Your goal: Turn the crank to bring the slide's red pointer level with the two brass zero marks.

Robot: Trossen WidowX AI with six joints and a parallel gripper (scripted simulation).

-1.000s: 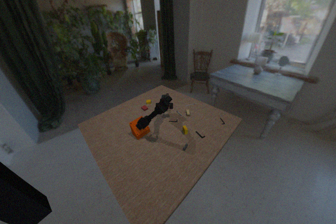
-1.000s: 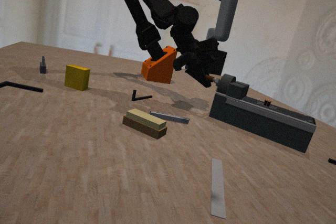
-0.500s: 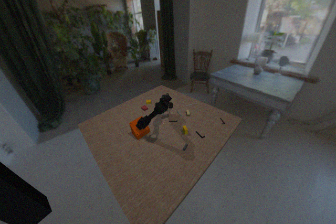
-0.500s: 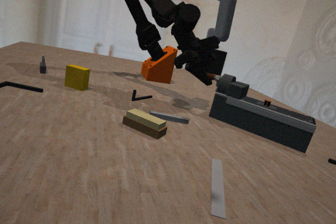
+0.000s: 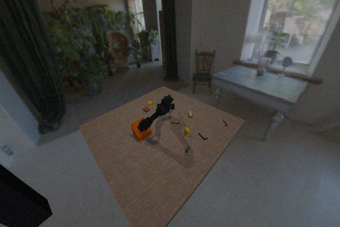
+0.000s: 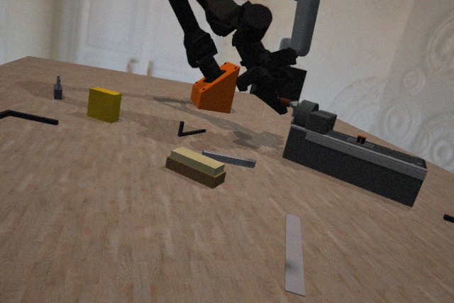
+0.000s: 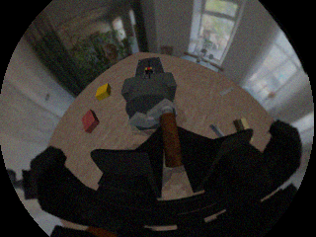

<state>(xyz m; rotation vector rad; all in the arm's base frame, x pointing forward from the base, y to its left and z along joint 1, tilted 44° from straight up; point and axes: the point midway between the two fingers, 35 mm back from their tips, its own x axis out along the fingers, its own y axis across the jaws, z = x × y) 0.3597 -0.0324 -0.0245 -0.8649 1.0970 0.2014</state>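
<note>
Right now my gripper tip is 2 cm below the brown crank handle, 1 cm to the left of it and 1 cm past it. The rest, counted from my gripper tip: red pointer (13 cm ahead, 11 cm to the left); tan-and-brown block (24 cm to the right, 12 cm ahead, 7 cm below); grey bar (15 cm to the right, 8 cm below, 7 cm ahead).
</note>
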